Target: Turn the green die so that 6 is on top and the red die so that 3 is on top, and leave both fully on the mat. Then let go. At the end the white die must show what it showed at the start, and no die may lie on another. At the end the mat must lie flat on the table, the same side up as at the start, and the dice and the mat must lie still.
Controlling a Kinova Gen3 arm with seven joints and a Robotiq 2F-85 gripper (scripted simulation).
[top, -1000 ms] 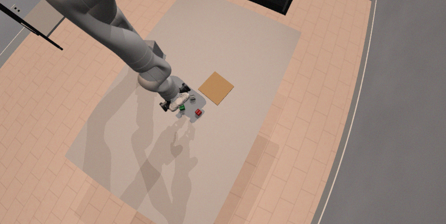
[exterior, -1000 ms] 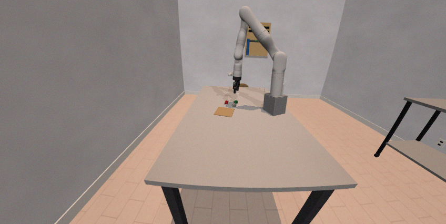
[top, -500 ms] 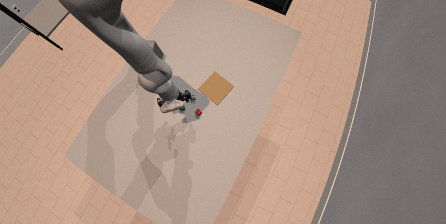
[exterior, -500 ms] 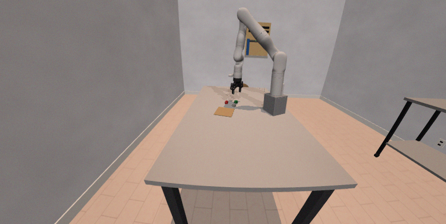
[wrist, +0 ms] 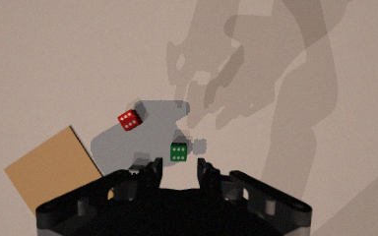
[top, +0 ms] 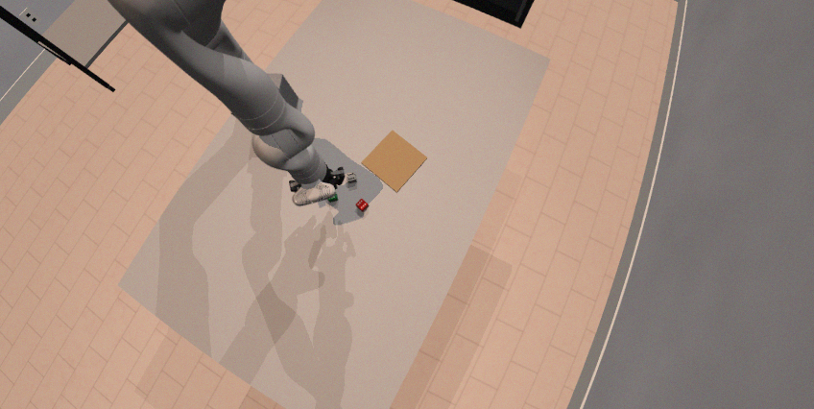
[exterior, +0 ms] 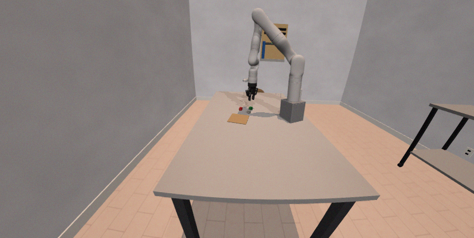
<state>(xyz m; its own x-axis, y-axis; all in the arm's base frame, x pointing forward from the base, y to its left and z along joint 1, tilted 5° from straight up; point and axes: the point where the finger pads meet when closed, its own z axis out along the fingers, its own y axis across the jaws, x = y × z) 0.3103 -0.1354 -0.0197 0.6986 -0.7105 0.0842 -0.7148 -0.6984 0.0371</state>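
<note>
My gripper is now 90 mm above the green die. The rest, counted from my hand: white die: 90 mm below, 80 mm to the left, 20 mm ahead; then red die: 90 mm below, 90 mm ahead, 20 mm to the left; then tan mat: 190 mm to the left, 100 mm below, 100 mm ahead.
</note>
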